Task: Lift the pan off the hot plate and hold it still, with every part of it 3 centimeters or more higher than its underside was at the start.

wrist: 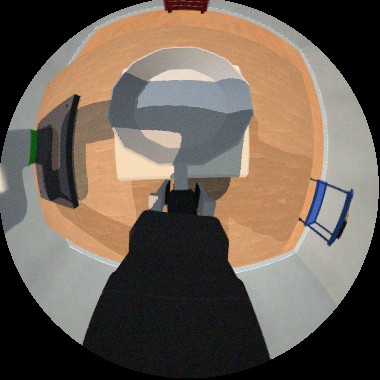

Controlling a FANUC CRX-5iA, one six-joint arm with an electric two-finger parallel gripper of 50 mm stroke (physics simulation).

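Pixels of known places: gripper, between the fingertips: (182, 188); arm's base, origin of its link: (43, 145).
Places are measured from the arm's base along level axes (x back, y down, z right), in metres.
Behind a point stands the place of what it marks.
The grey, many-sided round pan (182, 117) {z 0.063, x -0.542, y -0.047 m} shows in the upper middle of the wrist view, with shadow bands across its inside. Its short grey neck runs down to a black handle (182, 201) {z 0.170, x -0.540, y -0.097 m}. The cream, square hot plate (132, 166) {z 0.133, x -0.457, y -0.036 m} lies beneath the pan; its lower part and two upper corners show around the pan. The pan's underside is hidden, so I cannot tell from this view whether it touches the plate. My gripper (182, 188) {z 0.166, x -0.539, y -0.062 m} is shut on the handle near the neck, one finger on each side.
The wooden table top (280, 150) {z 0.093, x -0.804, y 0.026 m} carries the hot plate. A black mounting plate (72, 155) {z 0.081, x -0.200, y 0.026 m} with a green ring (33, 147) and a grey arm part (15, 165) stands at the left. A blue cart (315, 202) is beyond the right edge, and a dark red object (186, 5) beyond the far edge.
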